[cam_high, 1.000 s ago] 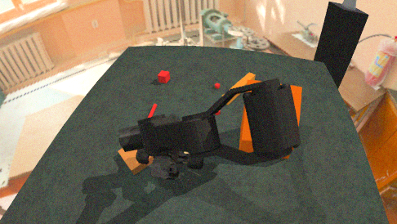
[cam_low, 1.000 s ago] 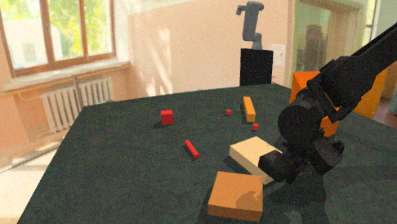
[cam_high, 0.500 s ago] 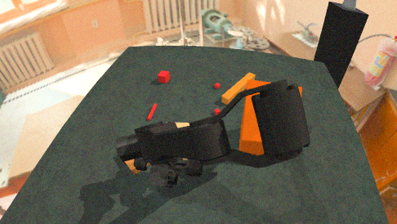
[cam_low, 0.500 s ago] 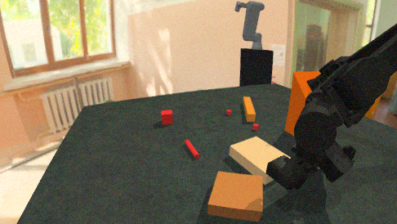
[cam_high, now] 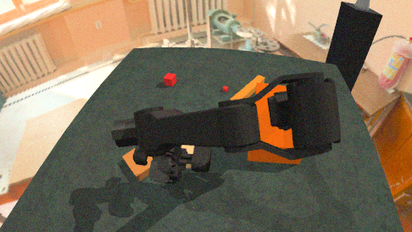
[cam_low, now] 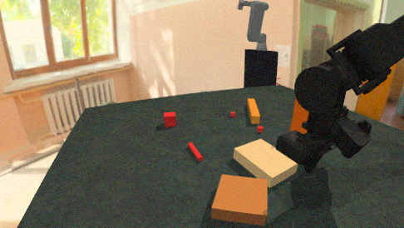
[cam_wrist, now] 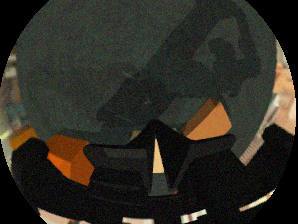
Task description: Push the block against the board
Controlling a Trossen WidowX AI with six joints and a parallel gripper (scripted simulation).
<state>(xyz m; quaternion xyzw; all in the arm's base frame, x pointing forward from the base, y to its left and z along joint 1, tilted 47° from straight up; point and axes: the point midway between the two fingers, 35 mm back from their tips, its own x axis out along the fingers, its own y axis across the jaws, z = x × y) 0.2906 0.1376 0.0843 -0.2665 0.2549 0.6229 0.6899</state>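
My gripper tip is now 120 mm to the left of the board and 40 mm above it. From my gripper tip the other things lie so: square block 130 mm ahead, 50 mm to the right, 40 mm below; then orange bar 420 mm to the right, 210 mm behind, 40 mm below; then red stick 260 mm to the right, 130 mm ahead, 50 mm below.
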